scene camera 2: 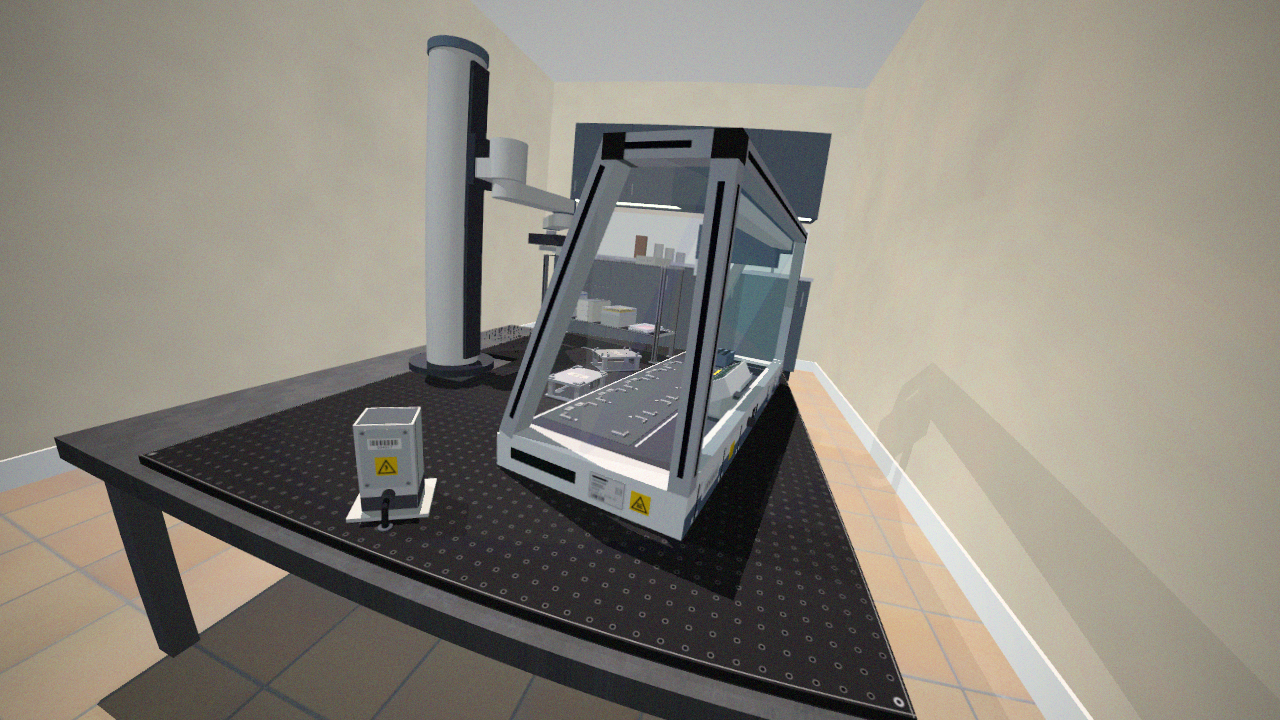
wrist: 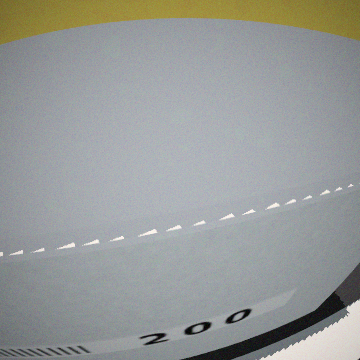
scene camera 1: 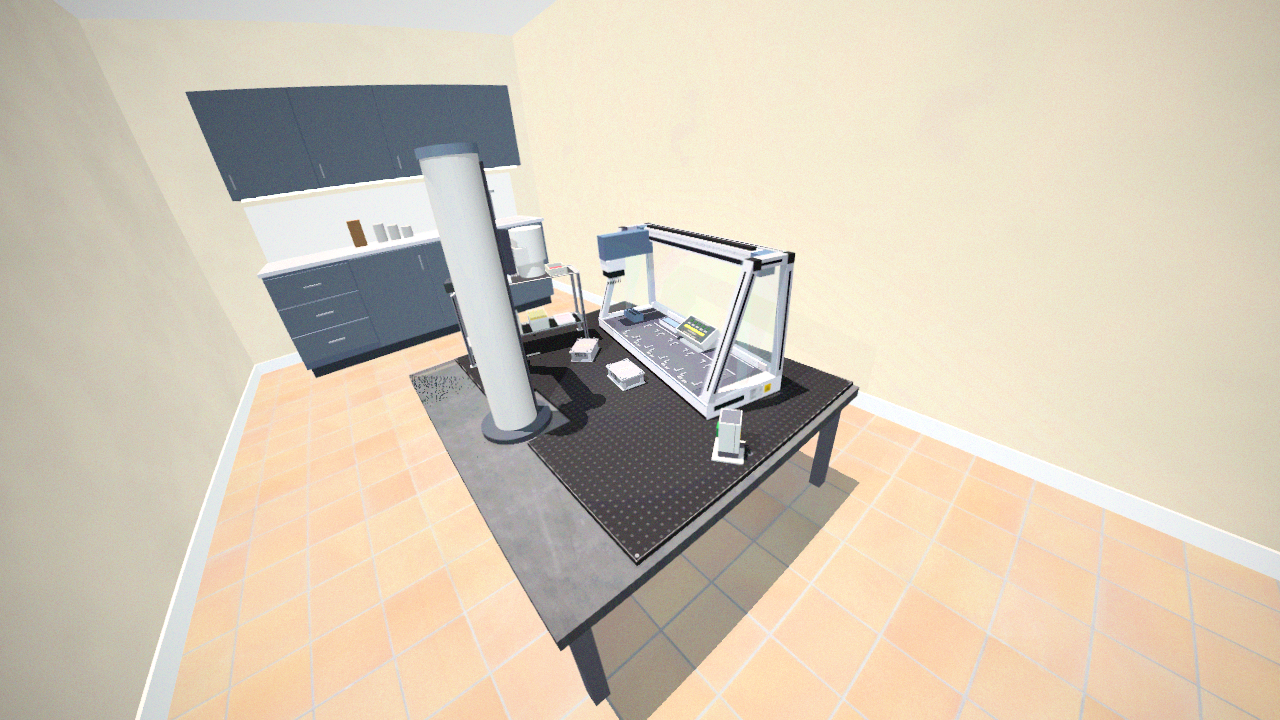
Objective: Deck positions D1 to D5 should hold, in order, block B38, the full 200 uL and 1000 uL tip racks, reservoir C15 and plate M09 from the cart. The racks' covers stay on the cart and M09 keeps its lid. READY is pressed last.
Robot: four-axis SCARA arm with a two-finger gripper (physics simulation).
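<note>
The 200 rack's grey side wall (wrist: 175, 125), with its "200" label and a yellow band above, fills most of the wrist view. My gripper (scene camera 2: 546, 245) is open with nothing between its fingers; it hangs over the cart side, partly behind the enclosure post, and its fingers do not show in the wrist view. On the cart's lower level stand a pale box (scene camera 2: 592, 309), a box with a yellowish top (scene camera 1: 537, 319) (scene camera 2: 617, 315) and a flat pinkish plate (scene camera 1: 563, 318) (scene camera 2: 646, 327). Their labels are unreadable. The deck (scene camera 1: 664, 351) (scene camera 2: 617, 409) shows bare position brackets.
The framed enclosure (scene camera 1: 719, 380) (scene camera 2: 707, 313) surrounds the deck, with a pipetting head (scene camera 1: 623, 244), a console (scene camera 1: 697, 330) and a dark blue block (scene camera 1: 635, 315). Two low white stands (scene camera 1: 584, 348) (scene camera 1: 625, 372) and a grey device (scene camera 1: 730, 432) (scene camera 2: 388, 456) are on the black table board. The arm's column (scene camera 1: 478, 286) (scene camera 2: 450, 205) rises beside them.
</note>
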